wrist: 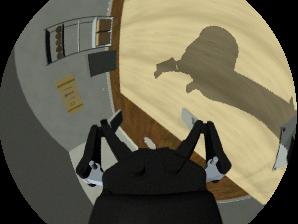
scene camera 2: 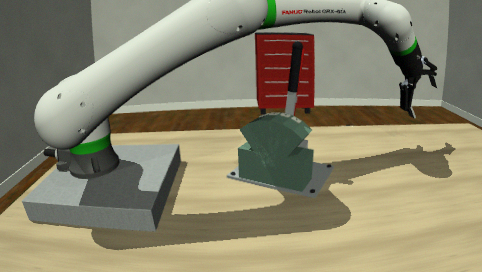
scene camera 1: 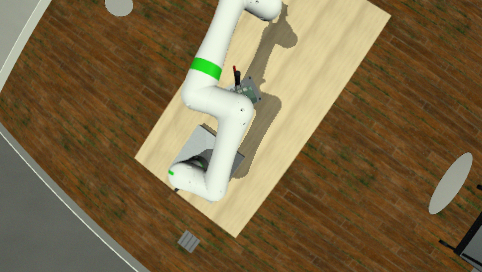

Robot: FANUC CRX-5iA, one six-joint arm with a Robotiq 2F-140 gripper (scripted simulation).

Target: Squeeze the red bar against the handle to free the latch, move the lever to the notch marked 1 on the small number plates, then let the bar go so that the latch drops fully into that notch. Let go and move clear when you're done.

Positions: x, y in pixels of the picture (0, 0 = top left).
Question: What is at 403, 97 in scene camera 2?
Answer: The gripper.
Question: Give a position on a green lever housing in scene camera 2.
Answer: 264, 160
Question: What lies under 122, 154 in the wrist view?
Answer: The gripper.
